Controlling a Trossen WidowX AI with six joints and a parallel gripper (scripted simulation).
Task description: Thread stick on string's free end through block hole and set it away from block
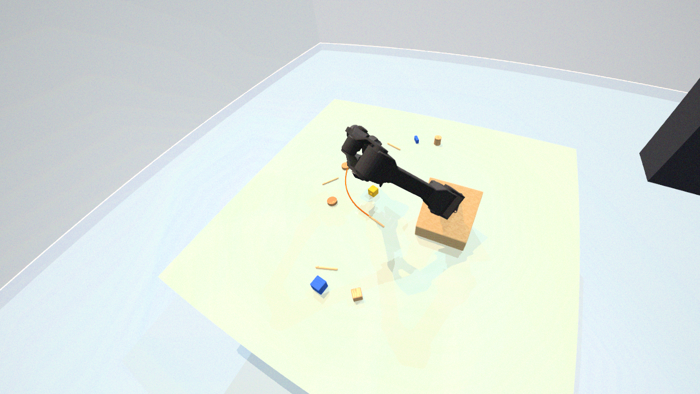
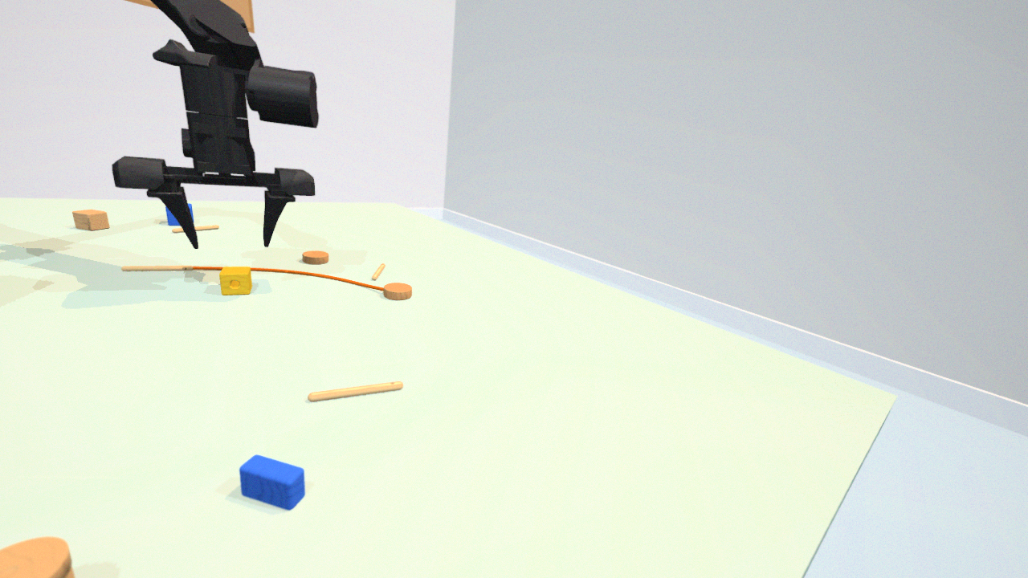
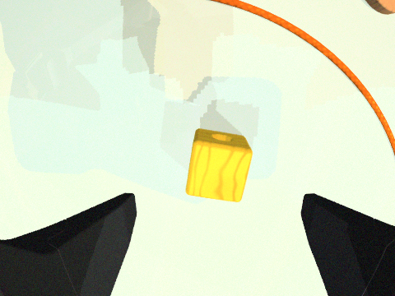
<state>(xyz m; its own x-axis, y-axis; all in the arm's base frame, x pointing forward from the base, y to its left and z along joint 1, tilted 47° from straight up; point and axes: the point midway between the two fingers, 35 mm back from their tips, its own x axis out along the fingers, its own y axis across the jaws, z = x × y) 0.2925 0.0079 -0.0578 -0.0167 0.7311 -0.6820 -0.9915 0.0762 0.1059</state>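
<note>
The yellow block lies 5 cm below my gripper tip. Round my gripper tip: wooden cube: 40 cm to the left, 14 cm behind, 5 cm below; then thin wooden stick: 12 cm to the left, 6 cm below, 5 cm behind; then blue block: 38 cm to the right, 5 cm below, 5 cm behind.
</note>
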